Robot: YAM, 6 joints.
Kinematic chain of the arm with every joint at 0, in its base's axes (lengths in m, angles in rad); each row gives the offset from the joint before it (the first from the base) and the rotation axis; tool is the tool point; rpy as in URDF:
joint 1: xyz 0 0 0.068 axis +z
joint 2: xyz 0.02 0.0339 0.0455 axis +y
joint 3: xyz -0.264 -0.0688 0 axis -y
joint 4: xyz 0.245 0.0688 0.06 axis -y
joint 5: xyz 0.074 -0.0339 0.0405 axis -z
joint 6: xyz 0.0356 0 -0.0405 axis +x
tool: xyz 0 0 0 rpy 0 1.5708 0
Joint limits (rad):
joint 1: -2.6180..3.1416
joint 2: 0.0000..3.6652
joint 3: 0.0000..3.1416
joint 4: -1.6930..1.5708
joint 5: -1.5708..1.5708
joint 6: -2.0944..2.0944
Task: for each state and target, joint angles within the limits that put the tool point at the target. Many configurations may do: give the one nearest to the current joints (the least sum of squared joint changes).
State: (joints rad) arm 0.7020 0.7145 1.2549 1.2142 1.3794 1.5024
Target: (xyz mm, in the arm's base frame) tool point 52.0 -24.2 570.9
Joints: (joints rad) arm 0.2219 0.9264 1.4061 1.1614 1.3948 1.5024
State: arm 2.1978 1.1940 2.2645 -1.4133 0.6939 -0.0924
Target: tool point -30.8 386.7 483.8
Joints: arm 1.7076 1.9193 2.4153 -0.9781 0.6745 -0.0924
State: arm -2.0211 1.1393 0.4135 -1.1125 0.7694 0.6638
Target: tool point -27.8 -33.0 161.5
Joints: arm -1.8168 0.8923 0.3677 -1.6326 0.5605 0.6638
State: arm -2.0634 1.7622 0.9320 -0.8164 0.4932 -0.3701
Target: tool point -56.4 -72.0 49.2
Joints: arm -2.0638 1.9275 0.3578 -0.8907 0.4538 -0.3701
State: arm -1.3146 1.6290 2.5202 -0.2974 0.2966 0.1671
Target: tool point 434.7 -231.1 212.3
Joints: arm -0.4718 2.1960 1.8366 -0.5433 0.2348 0.1671
